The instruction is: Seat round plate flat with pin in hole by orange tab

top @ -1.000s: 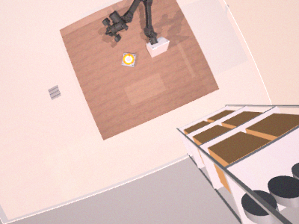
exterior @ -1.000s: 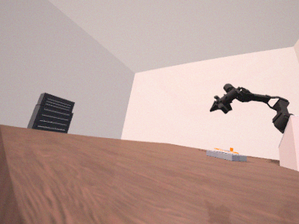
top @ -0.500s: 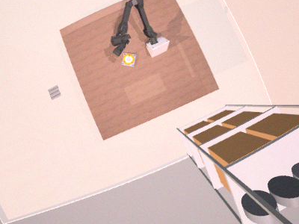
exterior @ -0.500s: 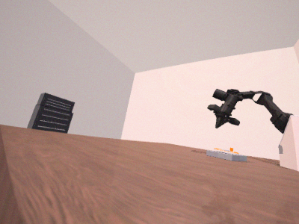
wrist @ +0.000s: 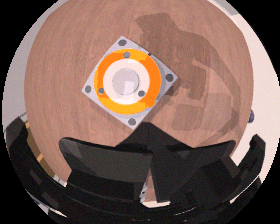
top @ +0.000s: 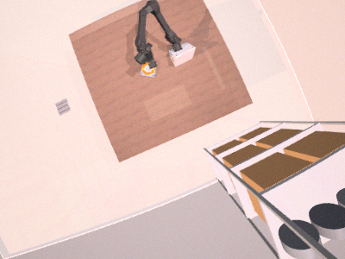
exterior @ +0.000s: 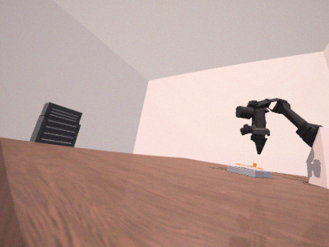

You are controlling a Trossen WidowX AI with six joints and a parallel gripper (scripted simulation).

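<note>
Right now the base is 7 cm below my gripper tip, 4 cm ahead of it and 3 cm to the left of it.
</note>
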